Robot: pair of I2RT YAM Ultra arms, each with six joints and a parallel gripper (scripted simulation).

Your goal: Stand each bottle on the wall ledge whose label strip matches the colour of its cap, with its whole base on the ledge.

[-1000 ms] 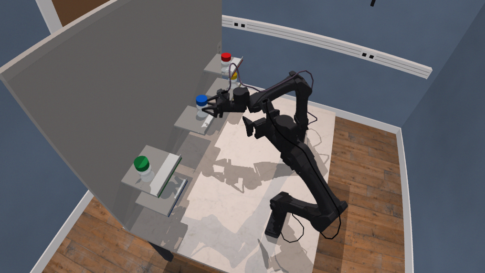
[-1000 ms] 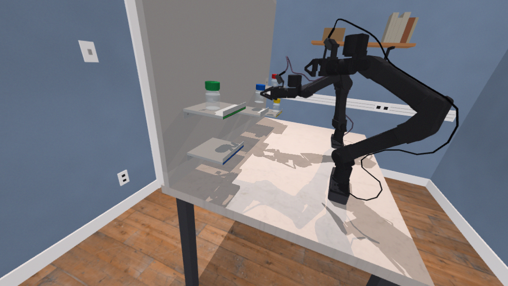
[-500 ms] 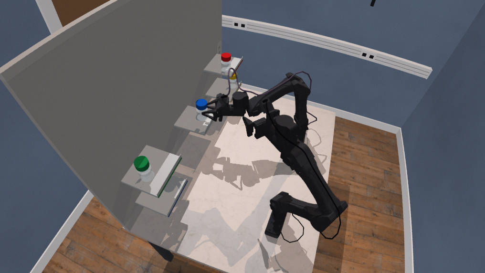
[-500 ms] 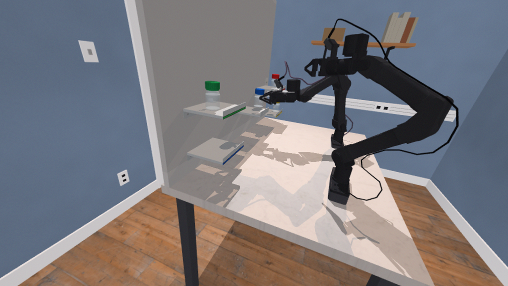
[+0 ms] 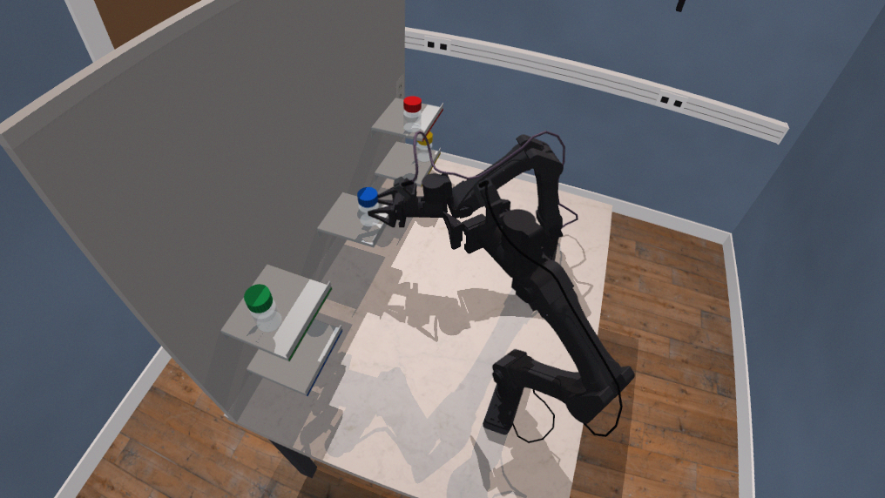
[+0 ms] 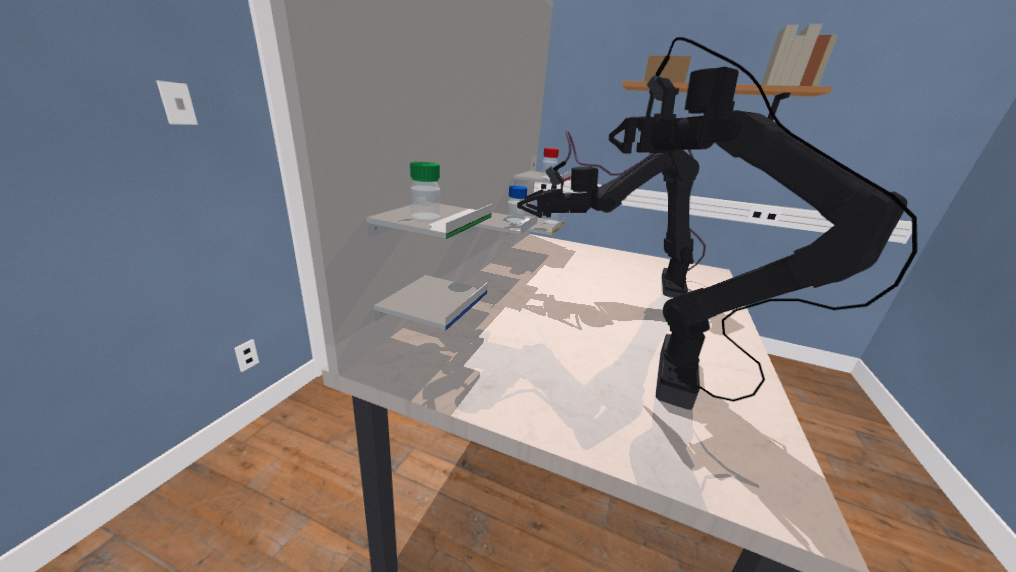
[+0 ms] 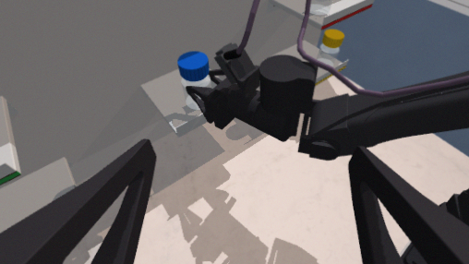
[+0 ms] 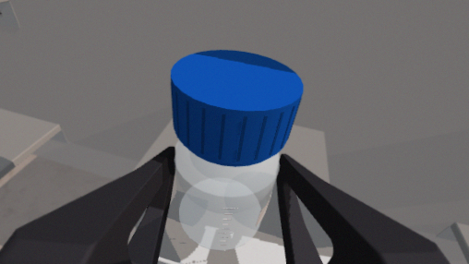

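Right now the blue-capped bottle is 1 cm ahead of my right hand and 1 cm below it. The rest, counted from my right hand: green-capped bottle 5 cm ahead, 44 cm to the left, 8 cm above; then grey wall panel 16 cm ahead, 1 cm to the left, 18 cm above; then red-capped bottle 2 cm ahead, 34 cm to the right, 8 cm above.
My left gripper is now 29 cm short of the blue-capped bottle, 12 cm to the left of it and 22 cm above it. The rest, counted from my left hand: green-capped bottle (33 cm ahead, 31 cm to the left, 13 cm below); grey wall panel (44 cm ahead, 11 cm to the right, 3 cm below); red-capped bottle (30 cm ahead, 46 cm to the right, 13 cm below).
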